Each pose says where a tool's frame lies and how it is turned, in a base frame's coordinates. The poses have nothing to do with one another.
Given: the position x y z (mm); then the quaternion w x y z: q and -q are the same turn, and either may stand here.
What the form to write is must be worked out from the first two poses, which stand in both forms.
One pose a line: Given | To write
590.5, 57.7, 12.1, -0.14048, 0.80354, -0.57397, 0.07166 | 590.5, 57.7, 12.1, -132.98, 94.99, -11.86
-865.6, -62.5, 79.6, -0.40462, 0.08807, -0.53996, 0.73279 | -865.6, -62.5, 79.6, -12.74, 78.10, -105.99
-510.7, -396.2, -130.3, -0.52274, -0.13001, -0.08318, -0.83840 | -510.7, -396.2, -130.3, 17.84, 11.41, 115.03
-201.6, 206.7, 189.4, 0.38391, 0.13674, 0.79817, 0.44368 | -201.6, 206.7, 189.4, 19.97, 116.56, 64.79
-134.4, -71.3, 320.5, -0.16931, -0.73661, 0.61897, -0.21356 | -134.4, -71.3, 320.5, 119.96, -100.80, 34.78
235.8, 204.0, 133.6, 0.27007, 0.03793, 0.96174, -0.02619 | 235.8, 204.0, 133.6, 5.86, 148.49, -4.04
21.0, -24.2, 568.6, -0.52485, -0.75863, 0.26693, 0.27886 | 21.0, -24.2, 568.6, 103.99, -36.59, -38.23
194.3, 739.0, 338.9, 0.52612, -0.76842, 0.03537, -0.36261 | 194.3, 739.0, 338.9, -105.28, 4.85, -49.68
